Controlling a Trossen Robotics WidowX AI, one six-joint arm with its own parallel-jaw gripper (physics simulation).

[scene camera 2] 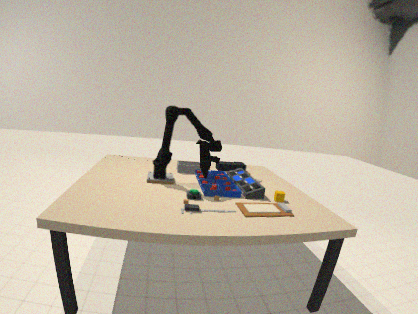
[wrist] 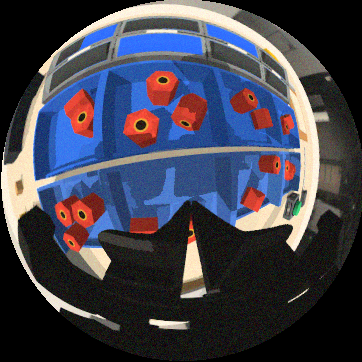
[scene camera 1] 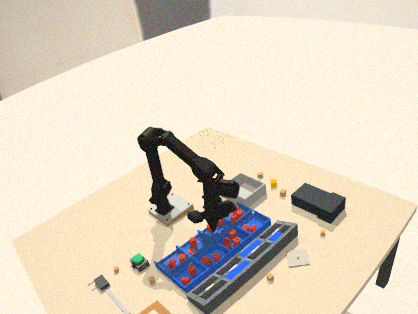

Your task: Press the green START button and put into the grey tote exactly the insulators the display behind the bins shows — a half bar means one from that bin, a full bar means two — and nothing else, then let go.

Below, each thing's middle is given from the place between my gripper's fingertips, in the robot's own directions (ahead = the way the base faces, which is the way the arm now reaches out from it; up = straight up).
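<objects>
Positions relative to my hand: the display point(wrist: 111, 61) is 1 cm above, 21 cm ahead and 6 cm to the right; the grey tote point(scene camera 1: 251, 190) is 1 cm above, 6 cm behind and 26 cm to the left; the dark box point(scene camera 1: 327, 206) is 1 cm above, 26 cm ahead and 34 cm to the left.
</objects>
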